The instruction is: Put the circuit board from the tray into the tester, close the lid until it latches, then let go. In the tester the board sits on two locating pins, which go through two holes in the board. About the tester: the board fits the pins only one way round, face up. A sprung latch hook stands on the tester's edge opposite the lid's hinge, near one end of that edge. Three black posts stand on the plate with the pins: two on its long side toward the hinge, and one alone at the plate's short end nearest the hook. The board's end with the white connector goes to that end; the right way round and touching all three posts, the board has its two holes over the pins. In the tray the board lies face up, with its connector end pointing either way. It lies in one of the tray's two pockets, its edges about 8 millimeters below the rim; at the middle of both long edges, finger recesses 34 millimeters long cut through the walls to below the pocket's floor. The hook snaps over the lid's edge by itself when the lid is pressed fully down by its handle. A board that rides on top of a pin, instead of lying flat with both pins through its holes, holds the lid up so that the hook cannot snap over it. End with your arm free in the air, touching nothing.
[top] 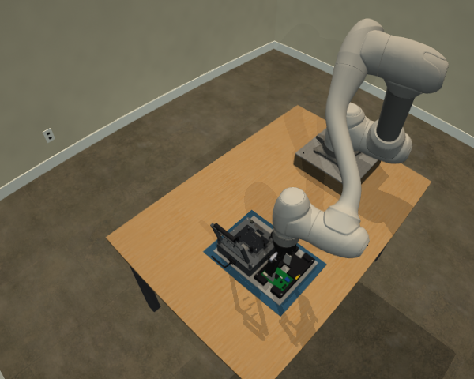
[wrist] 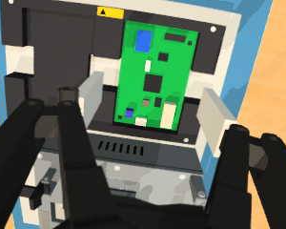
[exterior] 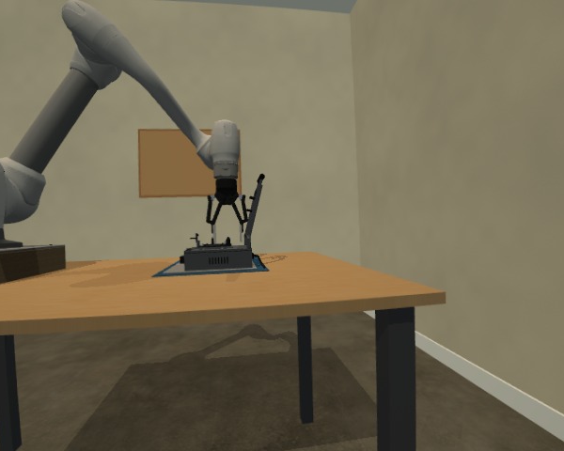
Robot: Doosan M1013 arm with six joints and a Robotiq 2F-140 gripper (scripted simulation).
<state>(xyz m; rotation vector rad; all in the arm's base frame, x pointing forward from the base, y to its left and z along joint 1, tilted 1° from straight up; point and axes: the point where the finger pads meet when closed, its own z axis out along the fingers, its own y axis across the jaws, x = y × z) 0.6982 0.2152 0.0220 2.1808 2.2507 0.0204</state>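
My hand is 70 mm above the green circuit board. Also, from my hand: tester 130 mm to the right, 20 mm above; latch hook 100 mm behind, 120 mm to the right; tester lid 90 mm ahead, 170 mm to the right, 90 mm above.
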